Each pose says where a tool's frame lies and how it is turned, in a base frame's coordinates. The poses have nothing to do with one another.
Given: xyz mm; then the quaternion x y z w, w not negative.
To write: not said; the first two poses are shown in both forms.
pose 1, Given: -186.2, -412.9, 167.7, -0.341, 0.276, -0.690, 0.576
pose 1, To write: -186.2, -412.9, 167.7, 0.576, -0.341, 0.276, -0.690
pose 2, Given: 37.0, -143.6, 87.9, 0.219, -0.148, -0.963, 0.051
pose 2, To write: 37.0, -143.6, 87.9, 0.051, 0.219, -0.148, -0.963
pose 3, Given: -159.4, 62.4, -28.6, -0.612, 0.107, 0.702, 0.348
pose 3, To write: -159.4, 62.4, -28.6, 0.348, -0.612, 0.107, 0.702
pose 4, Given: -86.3, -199.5, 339.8, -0.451, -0.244, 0.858, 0.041
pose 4, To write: -86.3, -199.5, 339.8, 0.041, -0.451, -0.244, 0.858
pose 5, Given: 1.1, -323.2, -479.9, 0.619, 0.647, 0.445, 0.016
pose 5, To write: 1.1, -323.2, -479.9, 0.016, 0.619, 0.647, 0.445
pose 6, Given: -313.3, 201.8, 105.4, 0.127, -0.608, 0.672, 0.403
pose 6, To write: -313.3, 201.8, 105.4, 0.403, 0.127, -0.608, 0.672
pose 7, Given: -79.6, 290.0, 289.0, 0.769, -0.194, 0.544, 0.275
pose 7, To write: -79.6, 290.0, 289.0, 0.275, 0.769, -0.194, 0.544
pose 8, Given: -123.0, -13.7, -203.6, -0.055, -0.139, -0.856, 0.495
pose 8, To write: -123.0, -13.7, -203.6, 0.495, -0.055, -0.139, -0.856
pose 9, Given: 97.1, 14.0, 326.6, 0.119, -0.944, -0.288, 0.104
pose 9, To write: 97.1, 14.0, 326.6, 0.104, 0.119, -0.944, -0.288
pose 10, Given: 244.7, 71.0, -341.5, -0.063, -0.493, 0.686, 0.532
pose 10, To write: 244.7, 71.0, -341.5, 0.532, -0.063, -0.493, 0.686
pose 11, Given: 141.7, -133.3, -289.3, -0.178, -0.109, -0.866, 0.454
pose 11, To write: 141.7, -133.3, -289.3, 0.454, -0.178, -0.109, -0.866
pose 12, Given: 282.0, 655.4, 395.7, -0.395, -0.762, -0.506, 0.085
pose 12, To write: 282.0, 655.4, 395.7, 0.085, -0.395, -0.762, -0.506
